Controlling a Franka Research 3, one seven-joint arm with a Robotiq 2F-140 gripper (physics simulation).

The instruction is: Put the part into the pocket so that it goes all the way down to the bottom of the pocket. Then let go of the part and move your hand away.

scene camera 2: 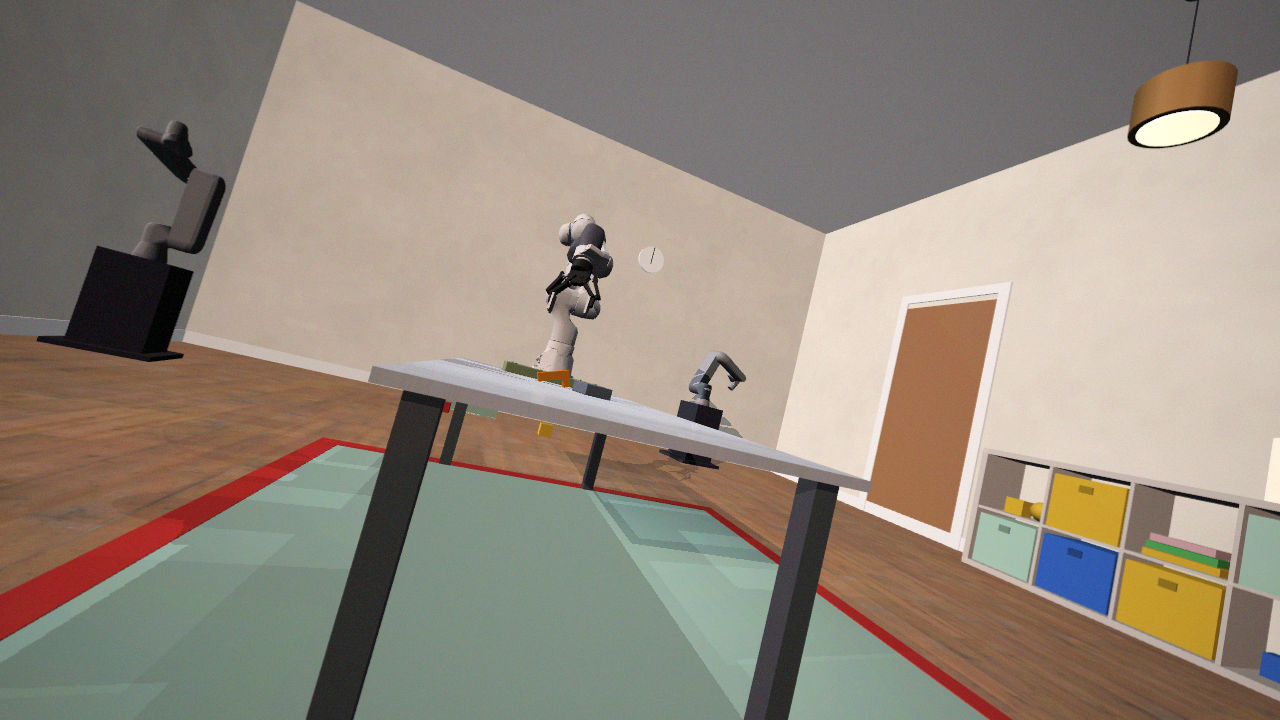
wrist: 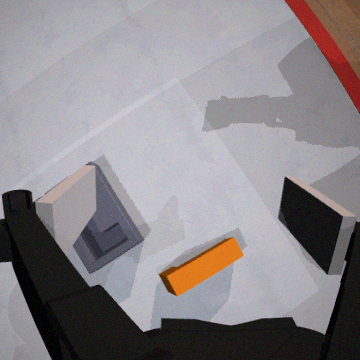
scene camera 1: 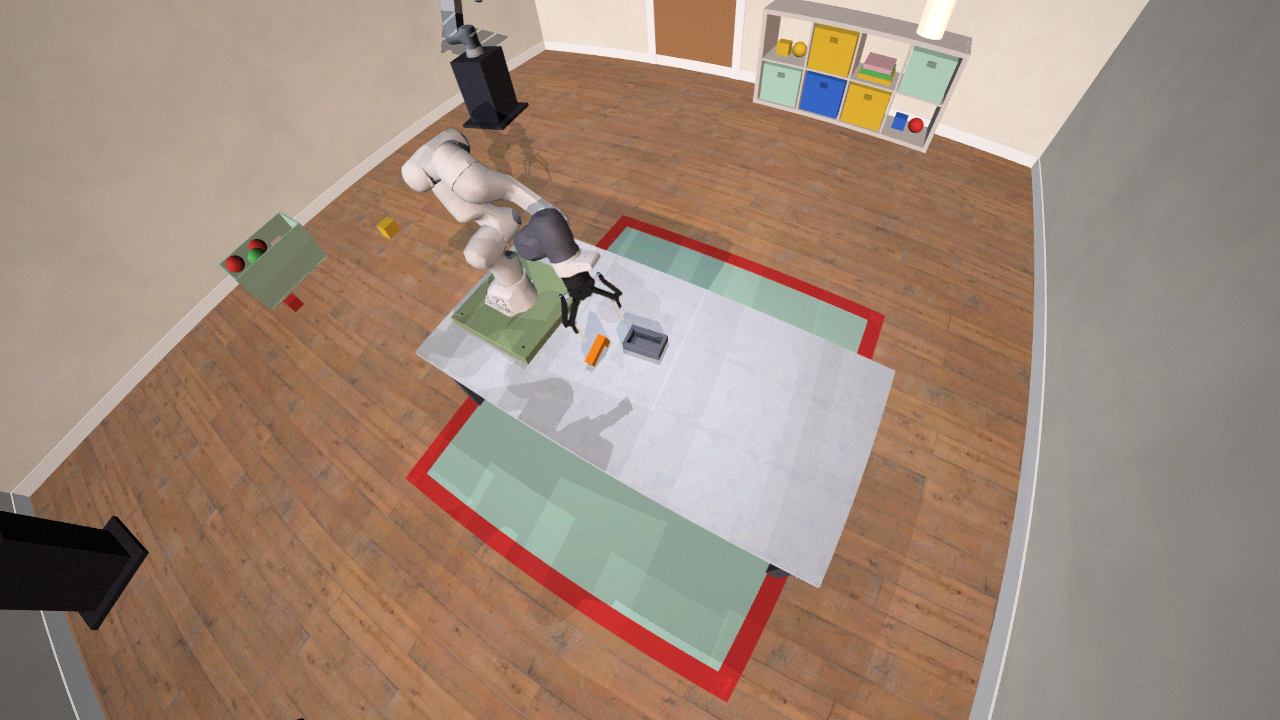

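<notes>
With nothing in it, my gripper (scene camera 1: 603,328) is open. I can see it in the wrist view (wrist: 190,193) too, and scene camera 2 (scene camera 2: 566,313) shows my gripper as well. An orange L-shaped block (wrist: 177,279) rests on the table.
</notes>
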